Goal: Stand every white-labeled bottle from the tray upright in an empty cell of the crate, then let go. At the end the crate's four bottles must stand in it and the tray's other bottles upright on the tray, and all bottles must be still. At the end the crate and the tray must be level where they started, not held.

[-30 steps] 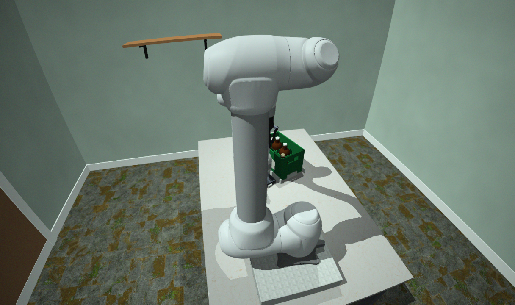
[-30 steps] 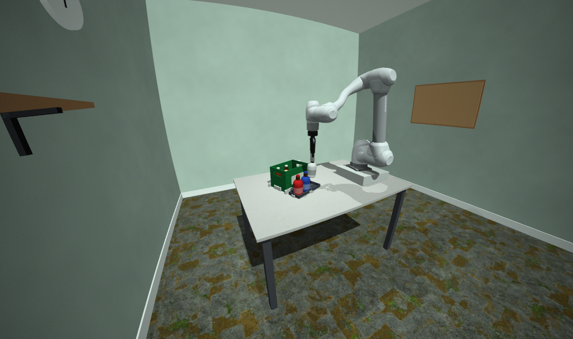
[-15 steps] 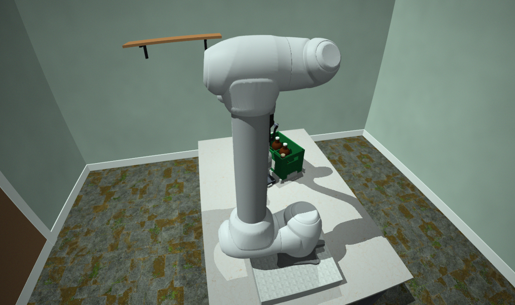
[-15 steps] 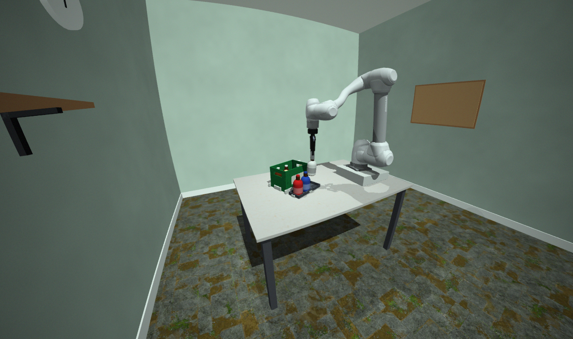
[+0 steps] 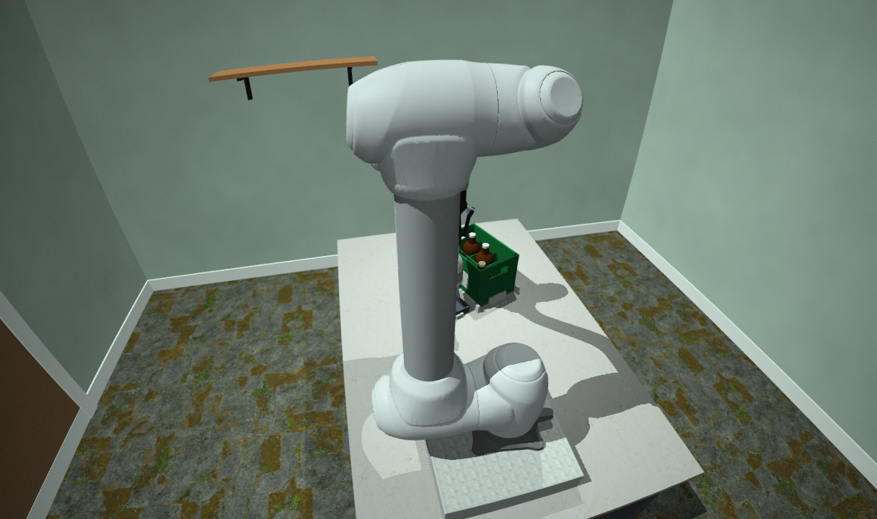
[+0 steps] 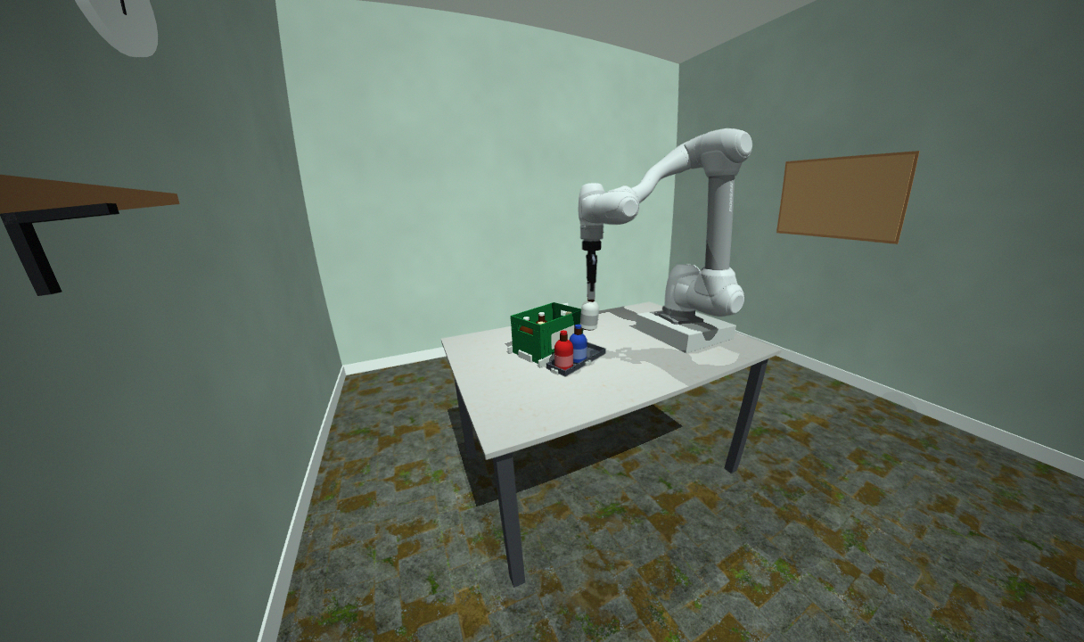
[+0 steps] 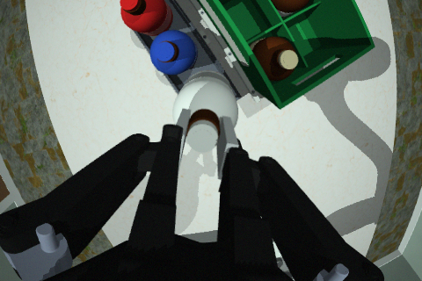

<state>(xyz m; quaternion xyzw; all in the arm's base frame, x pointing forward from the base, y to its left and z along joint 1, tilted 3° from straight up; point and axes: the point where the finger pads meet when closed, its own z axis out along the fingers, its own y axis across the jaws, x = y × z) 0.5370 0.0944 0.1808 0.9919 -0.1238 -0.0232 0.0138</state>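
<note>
The white-labeled bottle lies 90 mm below my hand. From my hand the other things lie so: blue bottle 200 mm below, 70 mm ahead, 50 mm to the left; red bottle 200 mm below, 150 mm ahead, 90 mm to the left; green crate 200 mm below, 160 mm ahead, 110 mm to the right.
</note>
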